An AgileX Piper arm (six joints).
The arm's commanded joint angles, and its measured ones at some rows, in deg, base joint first. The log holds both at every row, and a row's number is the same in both.
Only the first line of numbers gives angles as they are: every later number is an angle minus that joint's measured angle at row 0.
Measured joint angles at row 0:
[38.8, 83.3, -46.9, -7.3, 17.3, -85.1]
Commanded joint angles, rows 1 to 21:
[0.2, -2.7, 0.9, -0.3, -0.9, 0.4]
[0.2, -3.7, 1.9, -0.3, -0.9, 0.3]
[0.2, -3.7, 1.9, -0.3, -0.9, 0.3]
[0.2, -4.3, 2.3, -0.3, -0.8, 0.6]
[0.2, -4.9, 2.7, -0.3, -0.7, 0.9]
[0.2, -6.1, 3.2, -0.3, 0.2, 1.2]
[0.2, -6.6, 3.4, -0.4, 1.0, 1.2]
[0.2, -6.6, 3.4, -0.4, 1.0, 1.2]
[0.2, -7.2, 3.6, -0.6, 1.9, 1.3]
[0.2, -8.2, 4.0, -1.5, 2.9, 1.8]
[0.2, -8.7, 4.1, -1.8, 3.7, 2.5]
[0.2, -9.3, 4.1, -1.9, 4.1, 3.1]
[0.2, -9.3, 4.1, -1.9, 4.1, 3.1]
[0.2, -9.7, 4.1, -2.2, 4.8, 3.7]
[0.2, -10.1, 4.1, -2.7, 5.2, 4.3]
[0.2, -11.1, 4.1, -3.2, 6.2, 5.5]
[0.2, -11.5, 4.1, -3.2, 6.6, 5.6]
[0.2, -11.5, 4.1, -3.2, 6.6, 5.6]
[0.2, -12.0, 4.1, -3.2, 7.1, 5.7]
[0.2, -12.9, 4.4, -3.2, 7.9, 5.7]
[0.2, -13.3, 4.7, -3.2, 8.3, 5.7]
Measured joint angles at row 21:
[0.0, -11.6, 4.3, -2.7, 8.2, 4.9]
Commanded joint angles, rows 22 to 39:
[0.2, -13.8, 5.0, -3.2, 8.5, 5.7]
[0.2, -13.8, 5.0, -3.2, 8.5, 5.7]
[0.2, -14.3, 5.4, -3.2, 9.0, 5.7]
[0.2, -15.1, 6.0, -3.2, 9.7, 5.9]
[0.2, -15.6, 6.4, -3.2, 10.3, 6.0]
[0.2, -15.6, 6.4, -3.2, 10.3, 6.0]
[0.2, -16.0, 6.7, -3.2, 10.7, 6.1]
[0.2, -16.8, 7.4, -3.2, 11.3, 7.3]
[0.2, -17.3, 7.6, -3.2, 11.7, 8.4]
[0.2, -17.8, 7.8, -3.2, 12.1, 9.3]
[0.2, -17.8, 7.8, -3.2, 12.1, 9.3]
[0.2, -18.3, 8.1, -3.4, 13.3, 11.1]
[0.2, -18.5, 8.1, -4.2, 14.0, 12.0]
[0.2, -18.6, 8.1, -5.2, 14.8, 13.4]
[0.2, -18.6, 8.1, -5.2, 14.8, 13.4]
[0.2, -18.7, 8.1, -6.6, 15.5, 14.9]
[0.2, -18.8, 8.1, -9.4, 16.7, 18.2]
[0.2, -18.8, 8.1, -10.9, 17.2, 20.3]
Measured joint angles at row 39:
[0.0, -18.0, 8.1, -6.6, 16.6, 14.9]
